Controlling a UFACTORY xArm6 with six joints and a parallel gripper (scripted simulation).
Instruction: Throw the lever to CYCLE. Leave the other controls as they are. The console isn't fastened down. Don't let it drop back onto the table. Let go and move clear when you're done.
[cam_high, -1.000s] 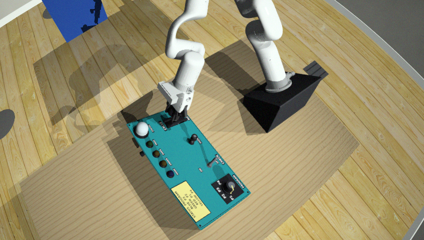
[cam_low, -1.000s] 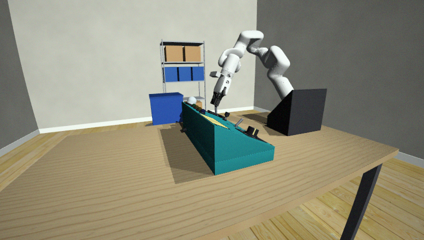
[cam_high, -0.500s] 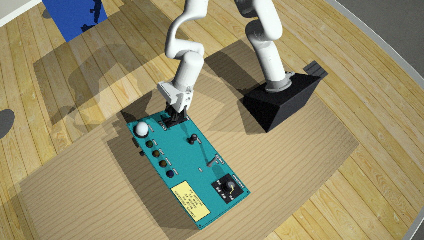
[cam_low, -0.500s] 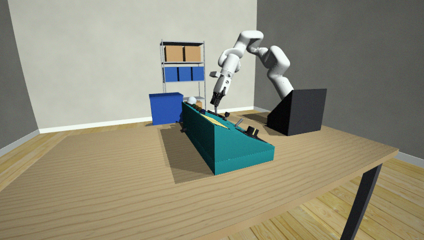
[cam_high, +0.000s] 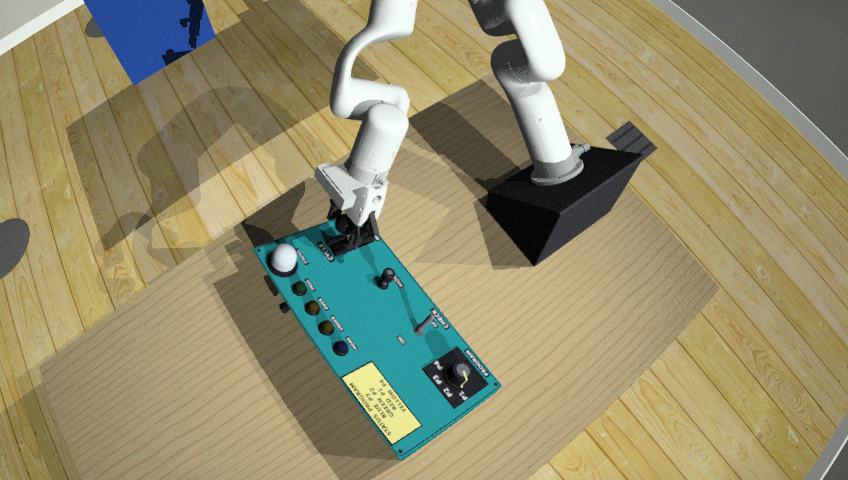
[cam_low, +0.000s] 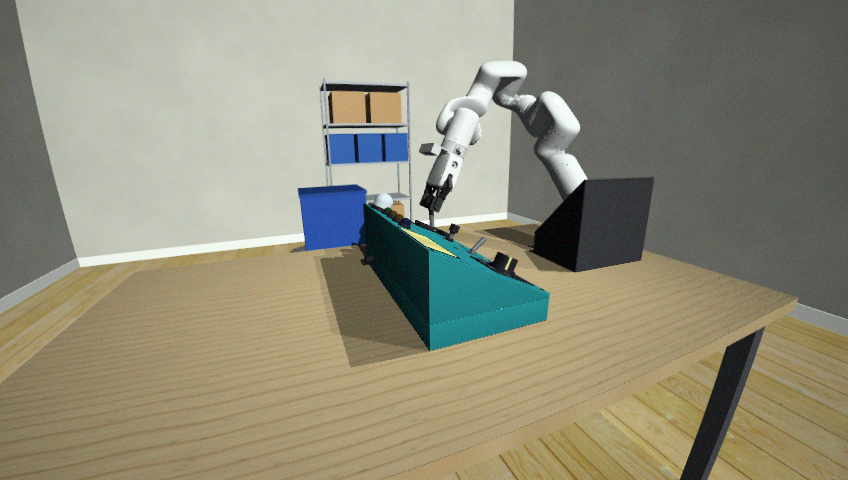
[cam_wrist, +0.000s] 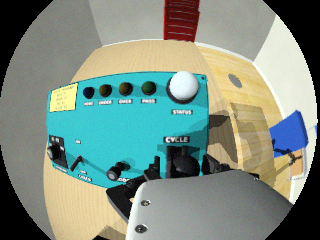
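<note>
Now: hand 3 cm above the lever. Round my hand: grey toggle (5 cm behind, 24 cm to the left, 6 cm below); then teal console (1 cm ahead, 19 cm to the left, 7 cm below); then rotary selector (6 cm behind, 37 cm to the left, 6 cm below).
</note>
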